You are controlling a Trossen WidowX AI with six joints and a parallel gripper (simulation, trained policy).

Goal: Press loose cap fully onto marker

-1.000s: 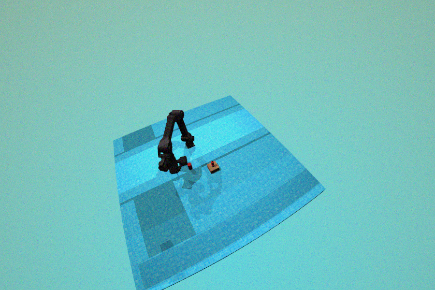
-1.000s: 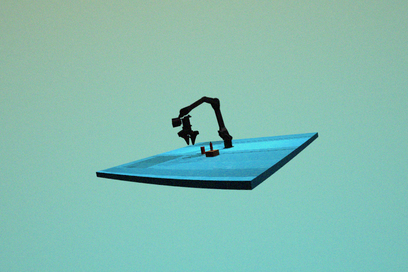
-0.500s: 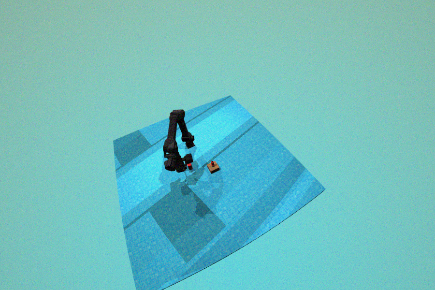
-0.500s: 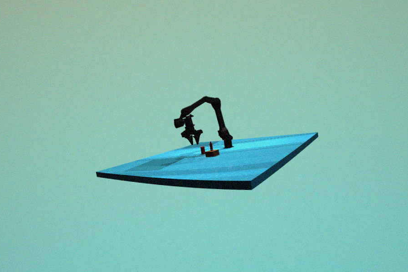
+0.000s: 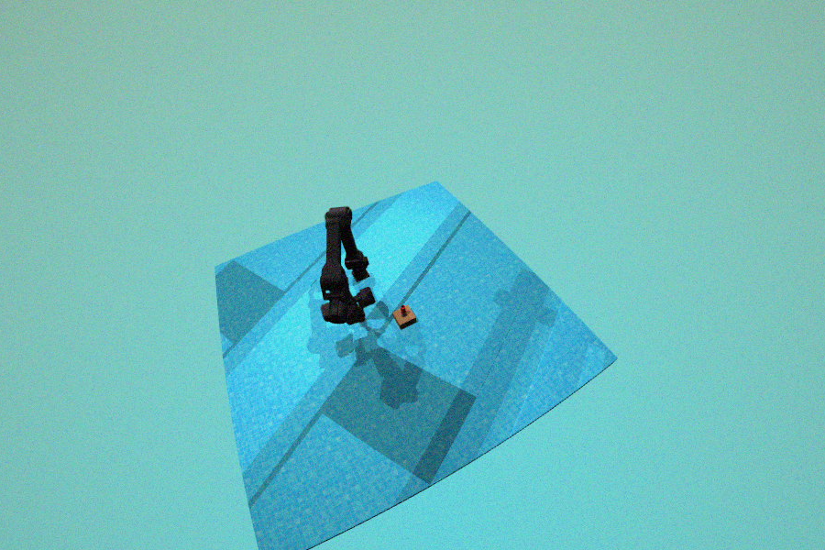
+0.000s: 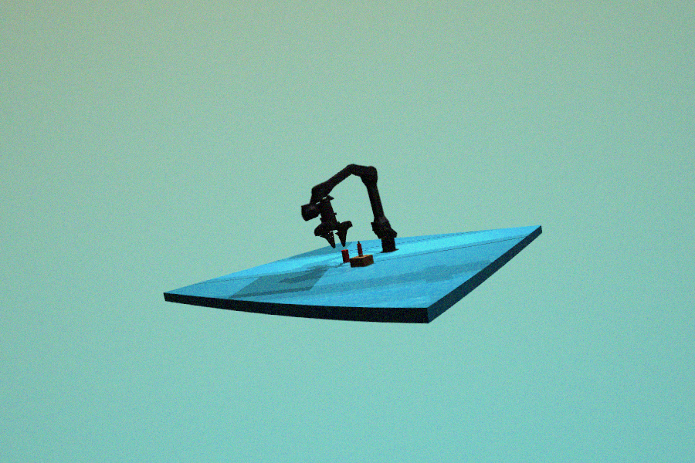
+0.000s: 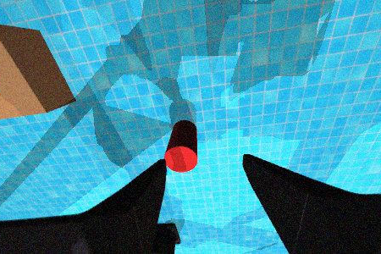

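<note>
The red cap is 10 mm behind my gripper tip, 20 mm to the left of it and 40 mm below it. Also, from my gripper tip: tan holder block: 80 mm ahead, 170 mm to the left, 50 mm below.
</note>
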